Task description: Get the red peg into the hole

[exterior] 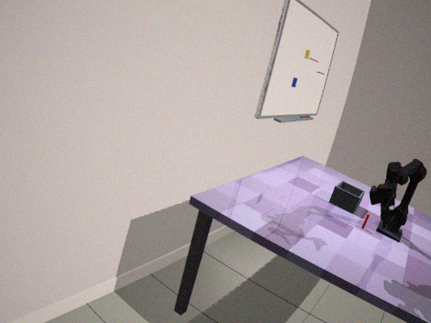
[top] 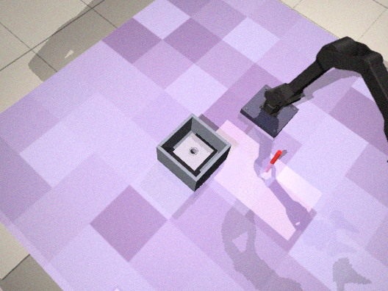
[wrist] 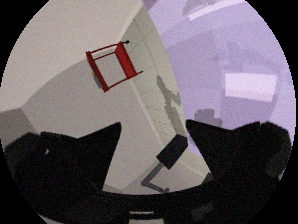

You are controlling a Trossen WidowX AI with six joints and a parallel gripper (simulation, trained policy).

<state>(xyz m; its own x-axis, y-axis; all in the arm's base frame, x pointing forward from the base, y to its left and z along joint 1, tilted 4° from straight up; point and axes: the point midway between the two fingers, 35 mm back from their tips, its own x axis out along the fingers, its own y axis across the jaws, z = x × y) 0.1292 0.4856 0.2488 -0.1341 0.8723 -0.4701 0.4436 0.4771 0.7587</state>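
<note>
Now: the red peg 41 cm to the right of my gripper tip, 19 cm below it and 5 cm ahead of it. The rest, counted from my gripper tip: box: 62 cm to the right, 21 cm ahead, 20 cm below; plate: 62 cm to the right, 21 cm ahead, 18 cm below.
</note>
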